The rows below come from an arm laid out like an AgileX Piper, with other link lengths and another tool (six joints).
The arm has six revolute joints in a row. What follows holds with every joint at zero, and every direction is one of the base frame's. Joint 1 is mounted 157.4 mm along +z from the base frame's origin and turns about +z. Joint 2 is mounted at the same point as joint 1 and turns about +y. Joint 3 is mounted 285.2 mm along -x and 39 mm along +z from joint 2 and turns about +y. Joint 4 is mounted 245.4 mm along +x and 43.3 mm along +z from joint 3 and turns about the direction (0.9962, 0, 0.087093). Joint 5 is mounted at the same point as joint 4 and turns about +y. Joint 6 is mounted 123.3 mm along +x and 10.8 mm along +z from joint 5 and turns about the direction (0.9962, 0, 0.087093). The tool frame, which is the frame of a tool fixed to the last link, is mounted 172 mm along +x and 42 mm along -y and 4 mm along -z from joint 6; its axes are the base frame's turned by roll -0.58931, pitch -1.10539 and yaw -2.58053 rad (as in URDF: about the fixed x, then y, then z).
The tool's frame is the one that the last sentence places.
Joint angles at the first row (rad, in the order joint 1, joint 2, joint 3, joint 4, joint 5, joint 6):
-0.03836, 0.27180, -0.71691, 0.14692, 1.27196, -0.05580
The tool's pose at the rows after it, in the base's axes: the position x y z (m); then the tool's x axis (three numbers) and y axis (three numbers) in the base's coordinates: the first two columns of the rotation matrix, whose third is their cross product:
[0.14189, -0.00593, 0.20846, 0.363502, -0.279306, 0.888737, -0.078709, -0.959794, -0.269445]
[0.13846, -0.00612, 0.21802, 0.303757, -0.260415, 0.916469, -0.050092, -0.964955, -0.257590]
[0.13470, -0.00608, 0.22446, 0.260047, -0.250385, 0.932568, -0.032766, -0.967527, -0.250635]
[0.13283, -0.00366, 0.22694, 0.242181, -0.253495, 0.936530, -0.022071, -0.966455, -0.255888]
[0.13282, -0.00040, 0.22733, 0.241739, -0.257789, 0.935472, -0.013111, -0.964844, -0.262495]
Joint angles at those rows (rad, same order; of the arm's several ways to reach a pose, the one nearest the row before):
-0.03833, 0.19997, -0.70806, 0.14719, 1.27623, -0.05771
-0.03833, 0.13075, -0.70627, 0.14719, 1.27622, -0.07575
-0.03836, 0.07914, -0.70626, 0.14722, 1.28007, -0.08433
-0.03837, 0.05635, -0.70627, 0.15523, 1.28248, -0.08447
-0.03834, 0.05410, -0.70627, 0.16654, 1.28246, -0.08621

